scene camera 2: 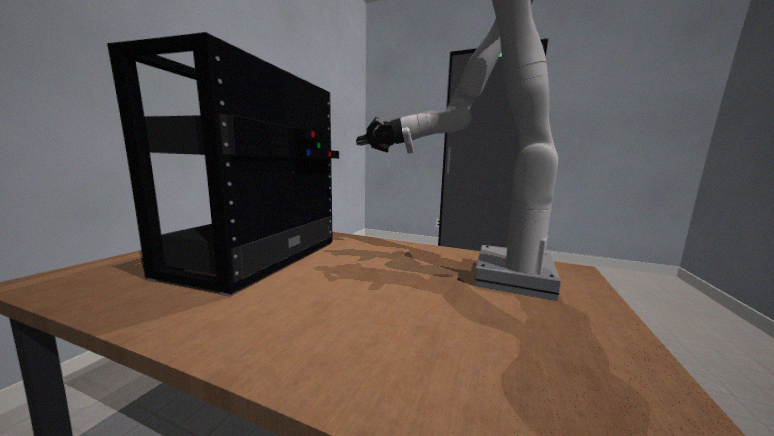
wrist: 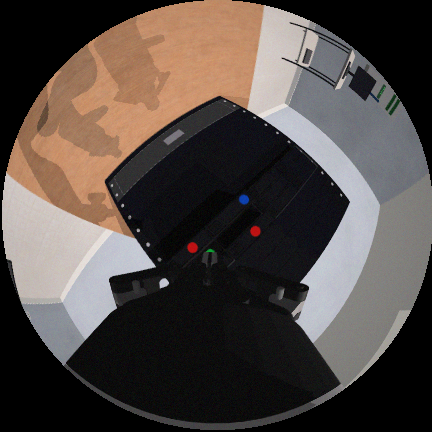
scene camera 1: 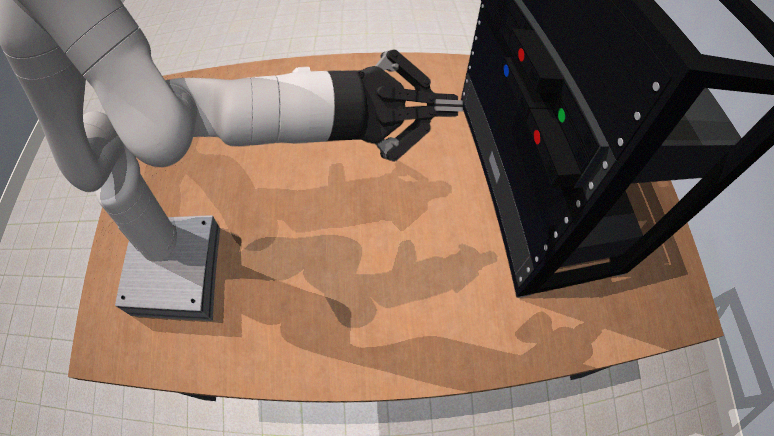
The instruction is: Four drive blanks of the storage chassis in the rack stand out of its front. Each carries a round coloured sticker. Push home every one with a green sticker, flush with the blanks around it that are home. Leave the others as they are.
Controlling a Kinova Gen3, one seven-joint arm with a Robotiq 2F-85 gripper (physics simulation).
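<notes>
The storage chassis (scene camera 1: pixel 600 151) (scene camera 2: pixel 259 138) (wrist: pixel 292 175) sits in the black rack. A green sticker (scene camera 1: pixel 561 114) (scene camera 2: pixel 318 145) lies between the others; its blank looks about level with the front around it, though the dark surface hides fine detail. In the wrist view the green sticker (wrist: pixel 210 251) is partly hidden behind the fingertips. One red-stickered blank (scene camera 1: pixel 521 54) (scene camera 2: pixel 312 133) (wrist: pixel 255 231), another red-stickered blank (scene camera 1: pixel 536 136) (scene camera 2: pixel 329 154) (wrist: pixel 192 247) and the blue-stickered blank (scene camera 1: pixel 505 70) (scene camera 2: pixel 308 152) (wrist: pixel 244 199) stand out. My gripper (scene camera 1: pixel 460 105) (scene camera 2: pixel 359 140) (wrist: pixel 209 260) is shut and empty, apart from the blanks, in front of the chassis.
The rack (scene camera 1: pixel 639 143) (scene camera 2: pixel 208 162) stands on the wooden table (scene camera 1: pixel 422 319) (scene camera 2: pixel 379 335). A lower panel (scene camera 1: pixel 511 216) (scene camera 2: pixel 270 249) (wrist: pixel 150 155) crosses the rack's bottom. My arm's base plate (scene camera 1: pixel 162 287) (scene camera 2: pixel 498 265) is at the table's other end.
</notes>
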